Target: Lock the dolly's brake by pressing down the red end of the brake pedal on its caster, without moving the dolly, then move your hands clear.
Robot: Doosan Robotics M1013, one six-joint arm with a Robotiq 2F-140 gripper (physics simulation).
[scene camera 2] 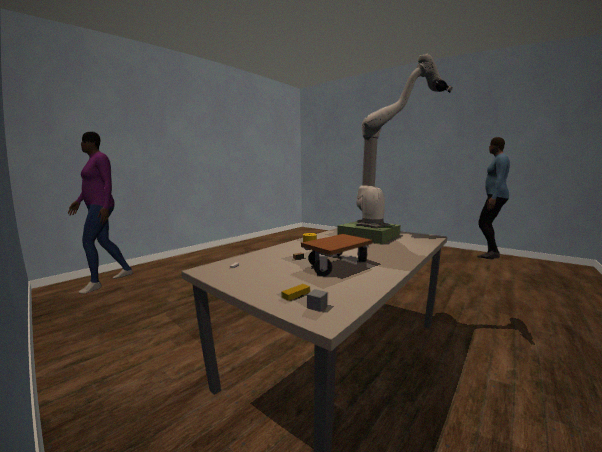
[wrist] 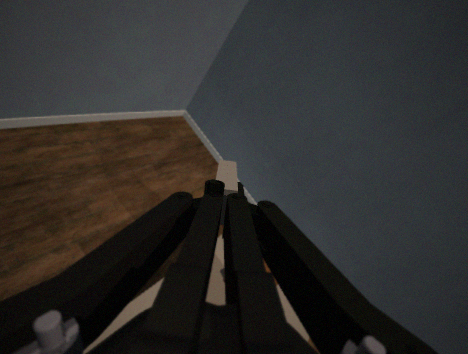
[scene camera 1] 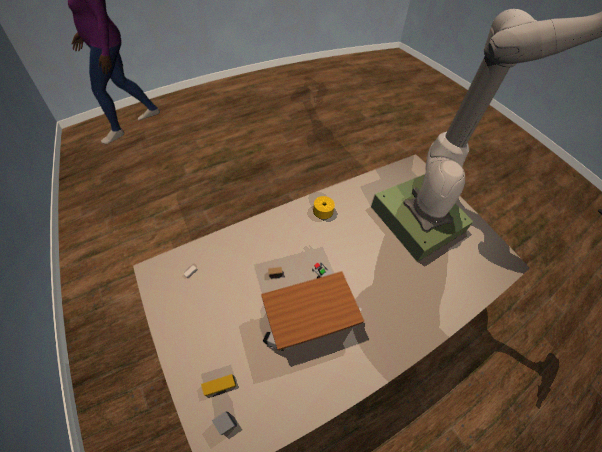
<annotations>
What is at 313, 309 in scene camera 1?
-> A dolly.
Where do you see a dolly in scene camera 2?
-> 322, 248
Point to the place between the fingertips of my gripper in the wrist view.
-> At 226, 174
</annotations>
